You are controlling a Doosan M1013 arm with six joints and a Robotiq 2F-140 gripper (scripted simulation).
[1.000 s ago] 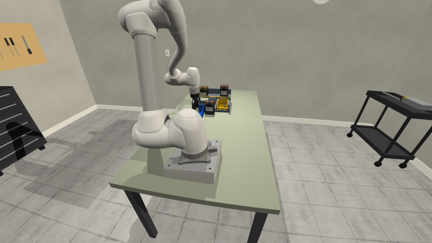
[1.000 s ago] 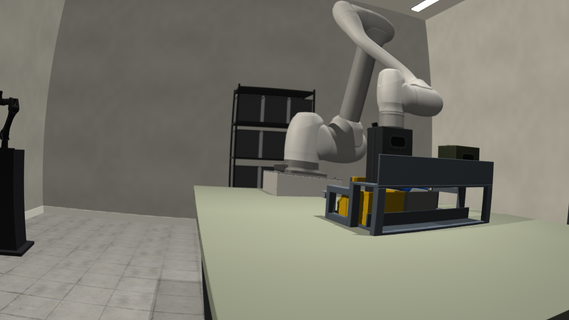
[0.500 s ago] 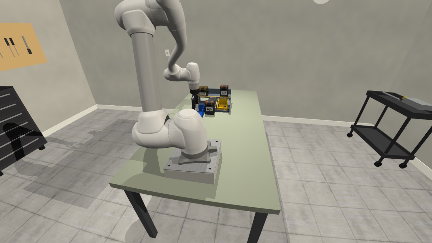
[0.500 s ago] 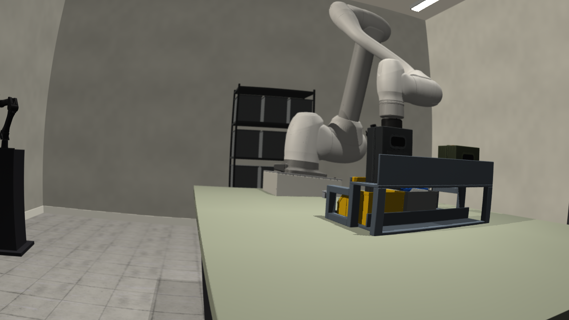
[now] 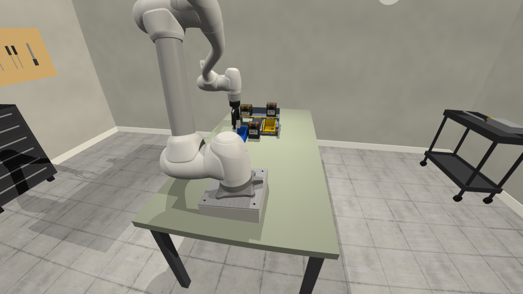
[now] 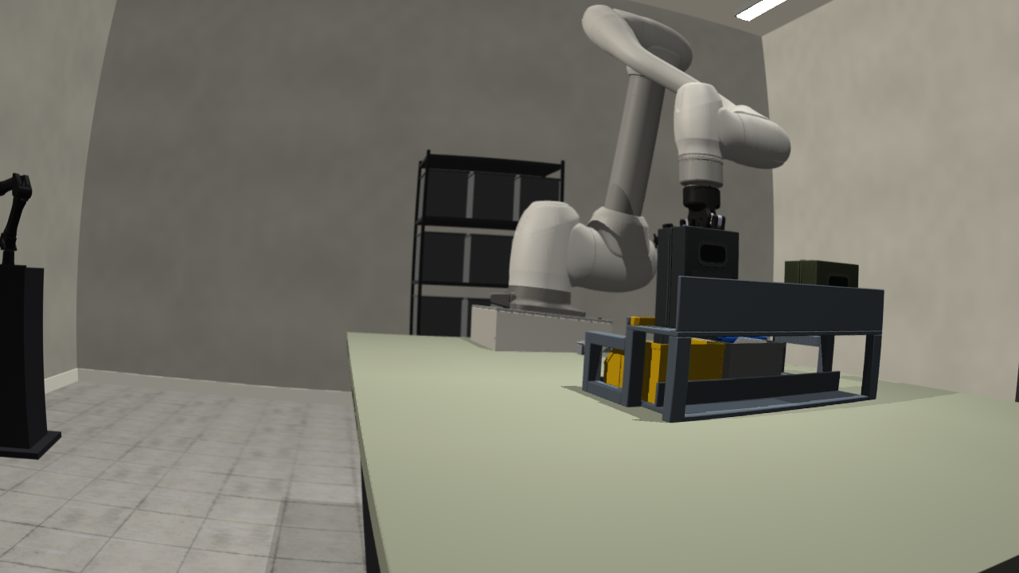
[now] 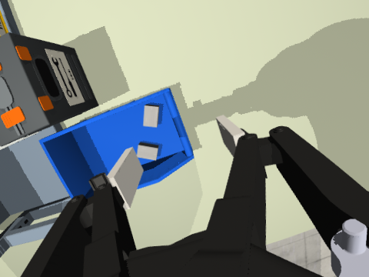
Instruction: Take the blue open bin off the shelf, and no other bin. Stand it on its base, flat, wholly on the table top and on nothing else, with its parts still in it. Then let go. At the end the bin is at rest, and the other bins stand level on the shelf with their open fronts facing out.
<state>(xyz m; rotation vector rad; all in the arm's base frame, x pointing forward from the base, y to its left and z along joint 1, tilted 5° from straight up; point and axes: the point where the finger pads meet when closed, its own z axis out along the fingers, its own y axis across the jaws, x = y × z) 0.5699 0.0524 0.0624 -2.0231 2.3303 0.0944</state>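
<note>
Now: hand 110 mm above the blue open bin, 80 mm short of it and 10 mm to the left of it. The rest, counted from my hand: yellow bin: 260 mm to the right, 240 mm ahead, 100 mm below; then grey bin: 250 mm ahead, 150 mm to the right, 100 mm below.
</note>
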